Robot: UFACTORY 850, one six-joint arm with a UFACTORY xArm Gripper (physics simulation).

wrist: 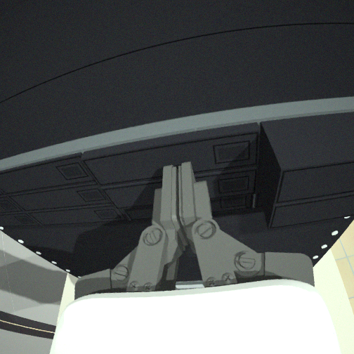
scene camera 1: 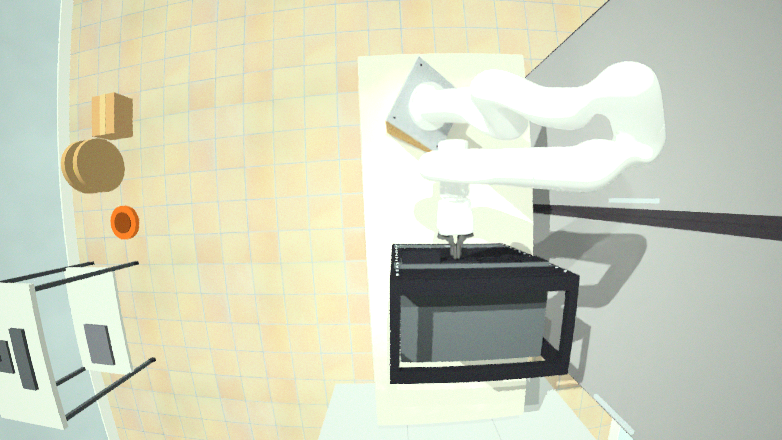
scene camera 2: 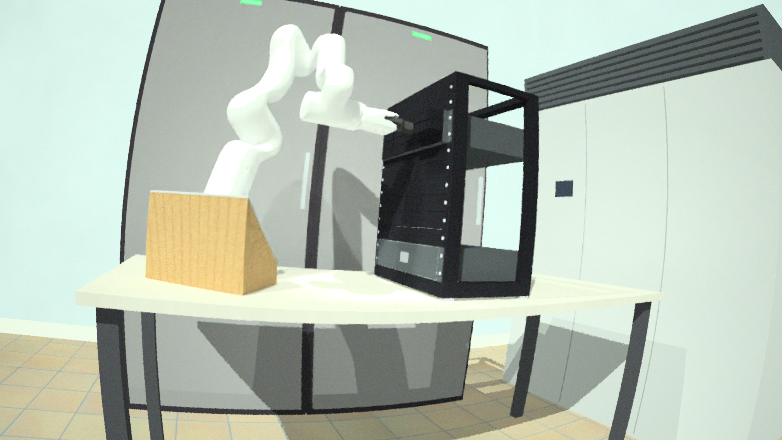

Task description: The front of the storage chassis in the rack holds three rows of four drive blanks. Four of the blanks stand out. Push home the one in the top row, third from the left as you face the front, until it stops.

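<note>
The storage chassis [scene camera 2: 494, 143] sits high in the black rack [scene camera 1: 475, 373] [scene camera 2: 530, 191]. In the wrist view its front shows dark drive blanks in rows. The top-row blank third from the left [wrist: 125, 165] lies behind my fingertips and looks about level with the blanks to its left; a small step is too fine to tell. In the fourth column, the top blank [wrist: 315, 182] and the one below it [wrist: 312, 210] stand well out. My gripper [scene camera 1: 455, 257] [scene camera 2: 410, 126] [wrist: 182, 179] is shut and empty, its tips over the third blank's face, touching or very near it. The fingers partly hide the lower blanks.
The fourth-column blanks jut out right of my fingers in the wrist view. A dark panel [wrist: 175, 70] lies above the chassis. The rack stands on the cream table [scene camera 1: 393, 404] [scene camera 2: 339, 309]. The wooden arm base [scene camera 2: 196, 240] stands at the table's other end. Grey cabinets [scene camera 2: 235, 109] stand behind.
</note>
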